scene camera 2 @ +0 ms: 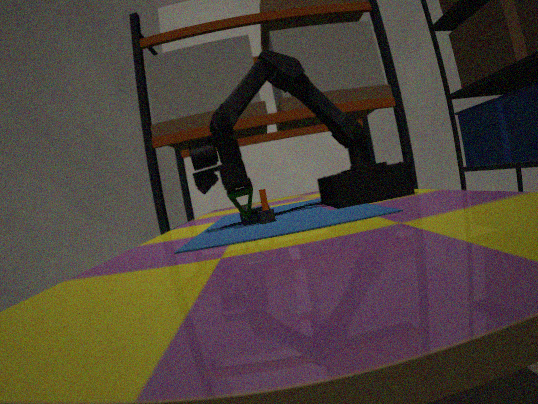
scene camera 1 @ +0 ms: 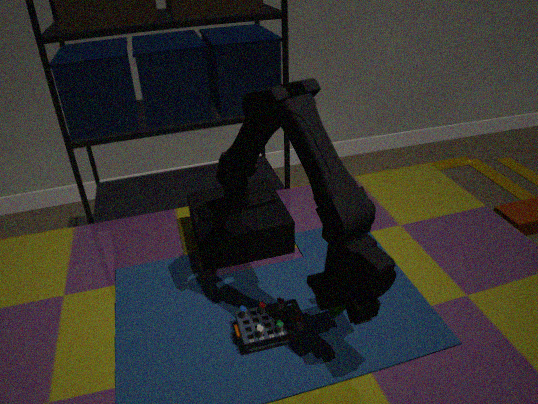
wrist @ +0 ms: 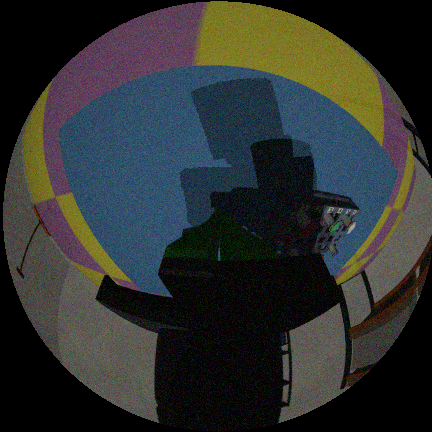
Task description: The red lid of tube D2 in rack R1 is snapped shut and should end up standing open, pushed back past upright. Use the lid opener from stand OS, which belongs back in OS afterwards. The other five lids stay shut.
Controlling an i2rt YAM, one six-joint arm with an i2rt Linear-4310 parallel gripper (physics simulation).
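Frame: origin at the arm's base, x left, y up, z ahead, level; centimetres.
Seen in the pictures: gripper, fingertip midpoint: (scene camera 2: pixel 247 217) (scene camera 1: pixel 331 316) (wrist: pixel 218 216); arm's base, link origin: (scene camera 2: pixel 362 170) (scene camera 1: pixel 237 204).
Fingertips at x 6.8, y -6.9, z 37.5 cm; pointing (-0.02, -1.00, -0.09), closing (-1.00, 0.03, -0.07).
Pixels of each thing's middle, then the offset from my fingertips to it. Level surfaces: height alone.
- Rack R1, body centre: (wrist: pixel 320 230) (scene camera 1: pixel 269 322) (scene camera 2: pixel 255 210) dy +0.5, dx -12.4, dz -3.1 cm
- blue mat, surface height: dy -1.9 cm
- red lid, body centre: (wrist: pixel 308 228) dy +2.9, dx -7.5, dz +0.4 cm
Rack R1 (scene camera 1: pixel 255 334) (wrist: pixel 336 209) is a small dark block on the blue mat (scene camera 1: pixel 167 341) (scene camera 2: pixel 307 218). It holds tubes with blue, red, green and white lids. Two red lids (scene camera 1: pixel 262 305) (scene camera 1: pixel 280 300) sit low in its back row, and I cannot tell which is D2. One red lid (wrist: pixel 308 228) shows in the wrist view. The orange lid opener (scene camera 2: pixel 263 199) (scene camera 1: pixel 237 329) stands upright in its dark stand (scene camera 2: pixel 265 218). My gripper (scene camera 2: pixel 246 214) (wrist: pixel 219 220) has green fingers. It is shut and empty, low over the mat just beside the stand and the rack. In scene camera 1 the arm's wrist hides it.
The arm's black base block (scene camera 1: pixel 243 232) (scene camera 2: pixel 365 184) stands at the mat's back edge. Dark overlapping shadows (scene camera 1: pixel 311 337) lie right of the rack. A shelf unit (scene camera 1: pixel 285 80) with blue bins stands behind it, and another shelf unit (scene camera 2: pixel 143 120) stands by the wall.
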